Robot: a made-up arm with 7 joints.
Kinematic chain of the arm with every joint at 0, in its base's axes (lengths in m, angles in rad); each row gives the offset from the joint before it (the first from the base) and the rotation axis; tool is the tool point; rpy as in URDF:
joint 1: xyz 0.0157 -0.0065 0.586 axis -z
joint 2: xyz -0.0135 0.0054 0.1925 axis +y
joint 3: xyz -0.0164 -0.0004 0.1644 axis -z
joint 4: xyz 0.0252 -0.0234 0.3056 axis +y
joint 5: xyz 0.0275 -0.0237 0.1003 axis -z
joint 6: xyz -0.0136 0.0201 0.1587 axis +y
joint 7: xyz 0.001 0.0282 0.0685 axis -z
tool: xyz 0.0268 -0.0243 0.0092 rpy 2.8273 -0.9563 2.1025
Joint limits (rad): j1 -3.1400..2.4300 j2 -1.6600..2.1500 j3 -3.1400..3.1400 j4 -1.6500..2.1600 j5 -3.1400..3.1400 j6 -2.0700..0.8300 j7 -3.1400..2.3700
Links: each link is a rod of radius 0.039 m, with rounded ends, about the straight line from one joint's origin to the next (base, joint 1, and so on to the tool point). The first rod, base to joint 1, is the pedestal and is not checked.
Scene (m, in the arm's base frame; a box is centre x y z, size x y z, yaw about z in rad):
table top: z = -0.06
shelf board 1: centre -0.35 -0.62 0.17 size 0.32 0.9 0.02 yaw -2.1
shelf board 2: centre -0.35 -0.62 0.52 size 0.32 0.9 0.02 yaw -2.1
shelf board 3: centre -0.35 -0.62 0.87 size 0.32 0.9 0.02 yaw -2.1
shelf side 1: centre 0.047 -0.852 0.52 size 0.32 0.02 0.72 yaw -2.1
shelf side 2: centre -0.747 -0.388 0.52 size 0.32 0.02 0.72 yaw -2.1
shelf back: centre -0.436 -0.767 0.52 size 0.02 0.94 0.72 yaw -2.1
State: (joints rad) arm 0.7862 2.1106 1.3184 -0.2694 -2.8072 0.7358 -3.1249
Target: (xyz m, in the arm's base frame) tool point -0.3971 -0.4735 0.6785
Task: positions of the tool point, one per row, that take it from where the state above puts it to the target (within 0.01 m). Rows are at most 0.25 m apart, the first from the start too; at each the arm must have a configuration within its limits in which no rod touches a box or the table.
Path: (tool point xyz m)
1: 0.5600 -0.5193 0.4874
2: 0.5356 -0.5410 0.4928
3: 0.5020 -0.5513 0.5116
4: 0.4618 -0.5478 0.5423
5: 0.4173 -0.5288 0.5828
6: 0.1839 -0.5959 0.6018
7: -0.0369 -0.5640 0.6245
8: -0.2057 -0.4557 0.6502
9: -0.3003 -0.3079 0.6785
10: -0.3409 -0.3603 0.6696
11: -0.3733 -0.4164 0.6696
12: -0.3971 -0.4735 0.6785

